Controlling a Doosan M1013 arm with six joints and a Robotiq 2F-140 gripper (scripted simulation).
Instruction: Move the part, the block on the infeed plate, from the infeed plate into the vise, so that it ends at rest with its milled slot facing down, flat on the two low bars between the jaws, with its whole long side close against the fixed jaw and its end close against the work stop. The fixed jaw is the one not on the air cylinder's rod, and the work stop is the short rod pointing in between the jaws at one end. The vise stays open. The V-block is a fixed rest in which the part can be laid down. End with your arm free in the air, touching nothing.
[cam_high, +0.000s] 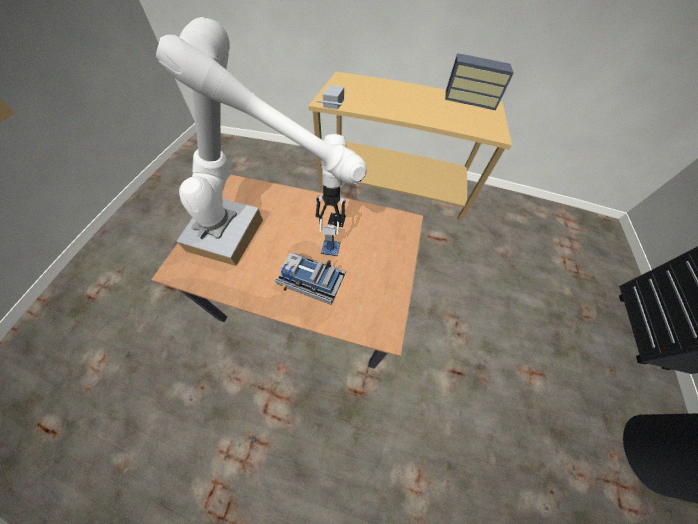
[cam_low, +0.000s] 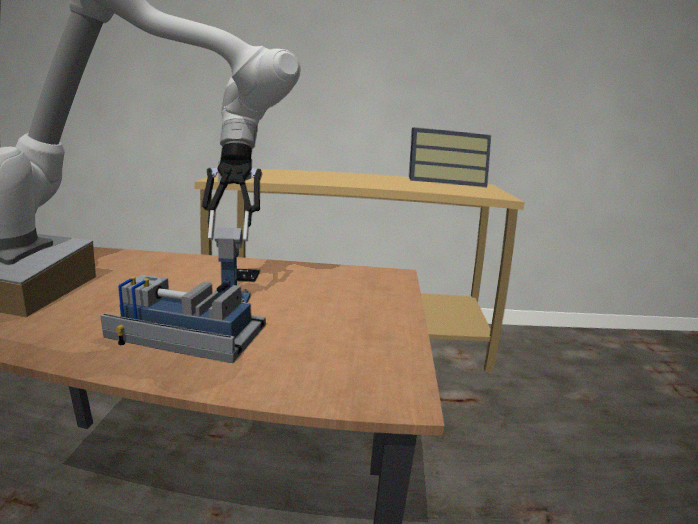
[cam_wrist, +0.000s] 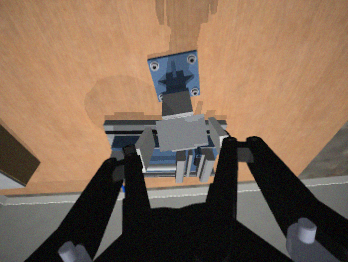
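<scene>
Now: the part 10 mm to the right of my hand and 30 mm below it. The rest, counted from my hand: work stop 50 mm ahead, 160 mm to the right, 90 mm below; then V-block base 10 mm to the right, 170 mm below; then V-block post 10 mm to the right, 120 mm below.
</scene>
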